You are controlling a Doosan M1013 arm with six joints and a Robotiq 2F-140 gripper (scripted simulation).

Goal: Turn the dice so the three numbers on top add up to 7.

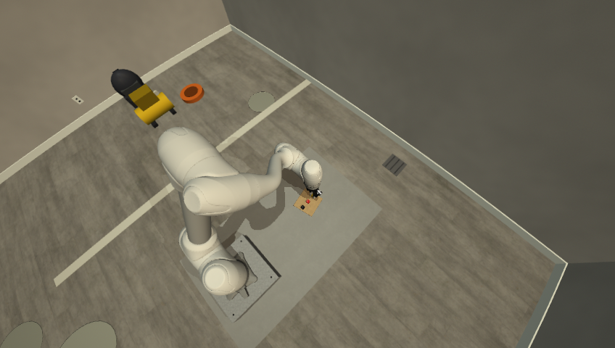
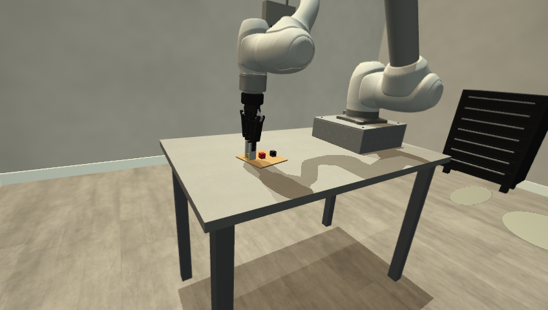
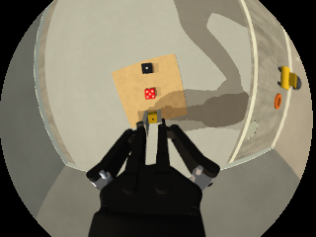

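The yellow die is 2 cm below my hand. The rest, counted from my hand: tan mat: 5 cm behind, 1 cm to the right, 4 cm below; then red die: 5 cm behind, 1 cm to the right, 3 cm below; then small white die: 10 cm behind, 2 cm to the right, 3 cm below.
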